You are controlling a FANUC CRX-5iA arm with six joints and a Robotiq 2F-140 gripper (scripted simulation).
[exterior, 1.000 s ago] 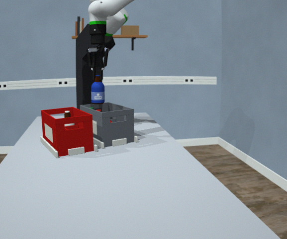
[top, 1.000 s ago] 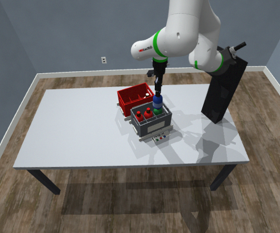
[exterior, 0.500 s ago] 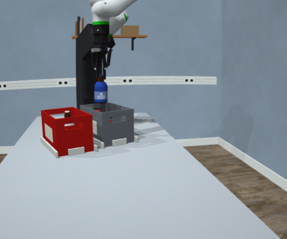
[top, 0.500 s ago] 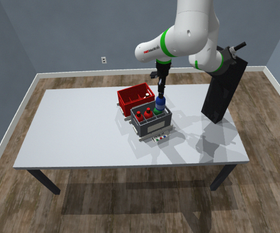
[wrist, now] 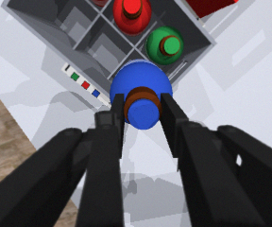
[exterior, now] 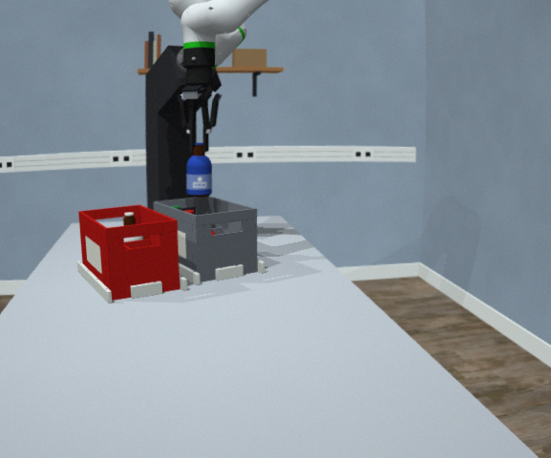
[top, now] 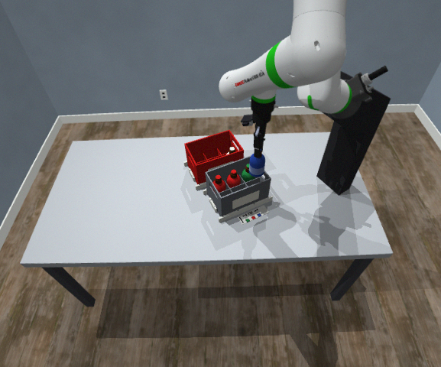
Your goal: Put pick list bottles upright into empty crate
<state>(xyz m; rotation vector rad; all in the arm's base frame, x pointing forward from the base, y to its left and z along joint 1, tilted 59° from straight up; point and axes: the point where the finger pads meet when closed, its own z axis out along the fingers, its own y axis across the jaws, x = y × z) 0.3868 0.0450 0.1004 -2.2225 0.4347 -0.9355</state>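
Now: the blue-label bottle 80 mm below my hand. The rest, counted from my hand: red bottle 120 mm ahead, 260 mm below; grey crate 90 mm ahead, 30 mm to the left, 270 mm below; green-label bottle 50 mm ahead, 60 mm to the right, 260 mm below.
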